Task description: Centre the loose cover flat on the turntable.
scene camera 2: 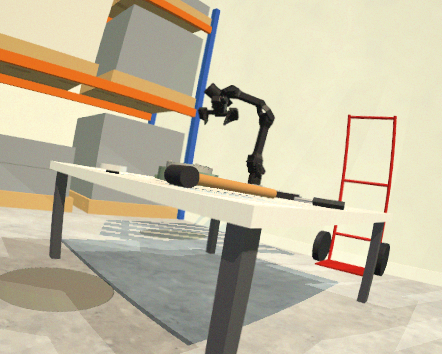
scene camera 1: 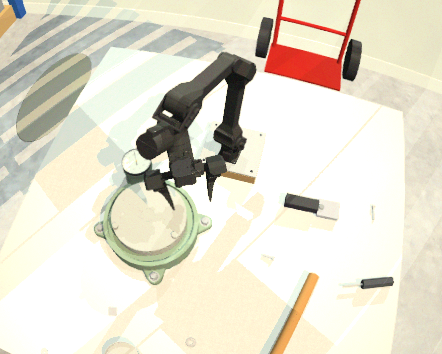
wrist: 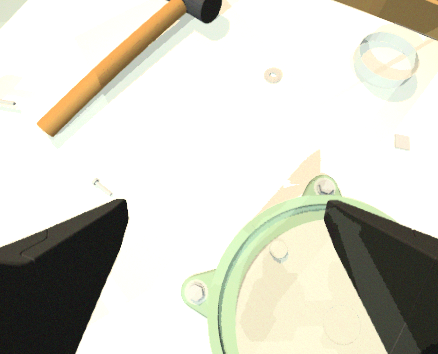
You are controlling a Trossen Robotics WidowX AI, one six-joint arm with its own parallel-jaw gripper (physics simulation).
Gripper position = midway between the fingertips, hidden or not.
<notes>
The gripper (scene camera 1: 192,205) is open, holding nothing. Also in view: a round cover (scene camera 1: 143,221). A hammer (scene camera 2: 180,175) rests on the table. Further things: a dial gauge (scene camera 1: 134,166).
The round cover is seen too in the wrist view (wrist: 296,287). The hammer shows as well in the wrist view (wrist: 64,110). The gripper also shows in the wrist view (wrist: 227,209).
</notes>
